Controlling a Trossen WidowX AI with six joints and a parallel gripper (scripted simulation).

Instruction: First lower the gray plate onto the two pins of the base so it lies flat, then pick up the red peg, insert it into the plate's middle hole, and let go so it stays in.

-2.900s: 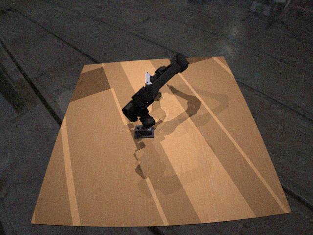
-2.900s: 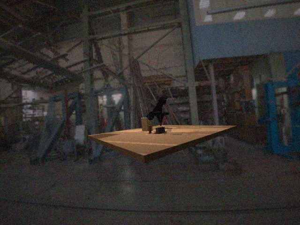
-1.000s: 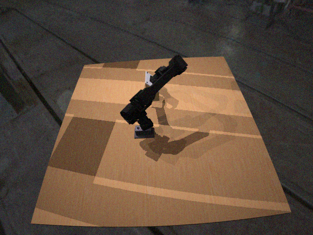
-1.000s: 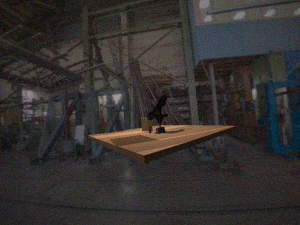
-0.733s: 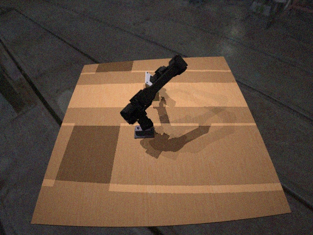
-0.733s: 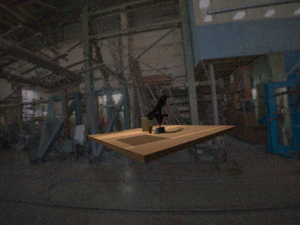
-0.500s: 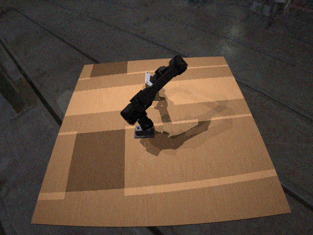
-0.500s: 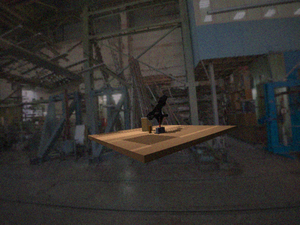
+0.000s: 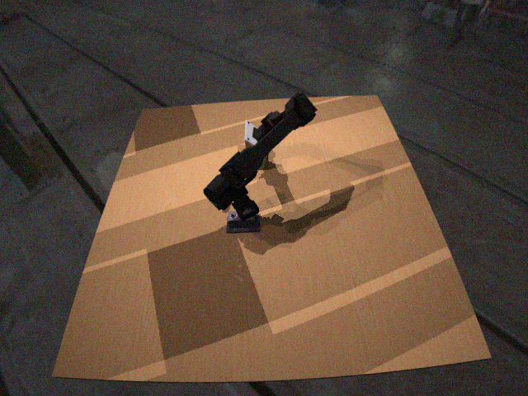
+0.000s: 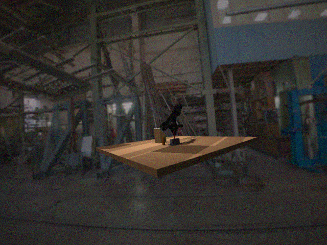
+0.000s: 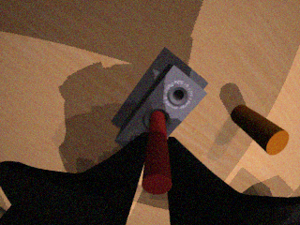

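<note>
The red peg lies right at my gripper tip. Also, from my gripper tip: base 90 mm below; gray plate 50 mm below.
</note>
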